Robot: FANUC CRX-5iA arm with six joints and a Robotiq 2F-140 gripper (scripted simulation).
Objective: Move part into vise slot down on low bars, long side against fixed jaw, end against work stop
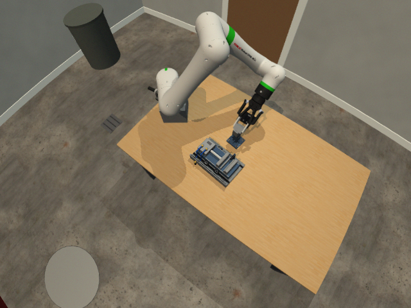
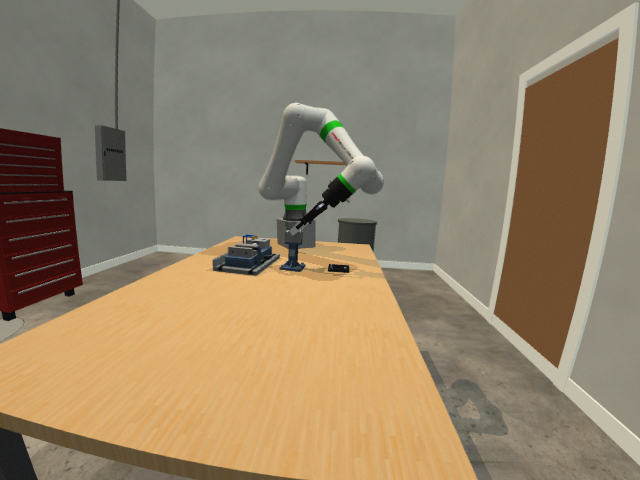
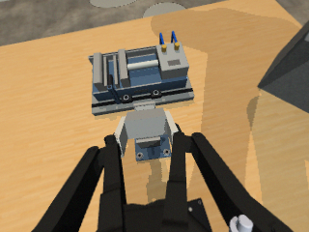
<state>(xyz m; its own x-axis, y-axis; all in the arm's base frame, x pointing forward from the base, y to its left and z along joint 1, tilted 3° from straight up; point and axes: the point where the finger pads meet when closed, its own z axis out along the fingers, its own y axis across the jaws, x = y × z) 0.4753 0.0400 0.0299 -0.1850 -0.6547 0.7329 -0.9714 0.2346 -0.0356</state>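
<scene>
The part lies 10 mm to the right of my hand and 20 mm below it. From my hand the other things lie so: white cylinder rod 50 mm behind, 210 mm to the right, 100 mm below; work stop 40 mm ahead, 180 mm to the right, 90 mm below; moving jaw 220 mm to the right, 100 mm below.
</scene>
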